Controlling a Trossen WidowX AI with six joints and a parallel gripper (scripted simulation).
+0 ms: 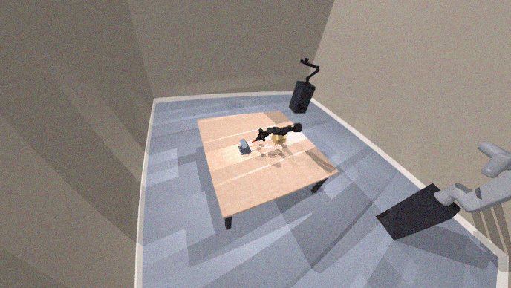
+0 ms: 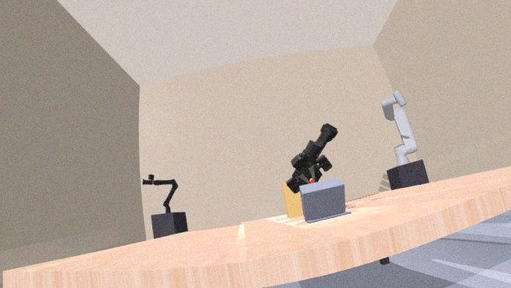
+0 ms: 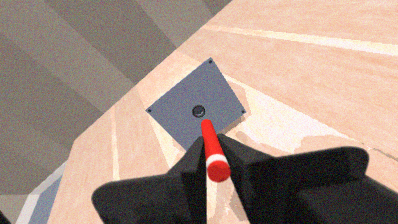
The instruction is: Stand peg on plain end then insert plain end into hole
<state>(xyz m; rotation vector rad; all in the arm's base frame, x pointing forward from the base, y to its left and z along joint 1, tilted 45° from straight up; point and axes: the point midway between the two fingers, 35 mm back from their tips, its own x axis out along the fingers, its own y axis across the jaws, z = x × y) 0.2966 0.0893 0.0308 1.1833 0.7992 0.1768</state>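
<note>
Now: the sloped panel 10 cm ahead of my gripper tip, 6 cm below it and 1 cm to the left of it. Also, from my gripper tip: red peg (1 cm behind, 1 cm above).
</note>
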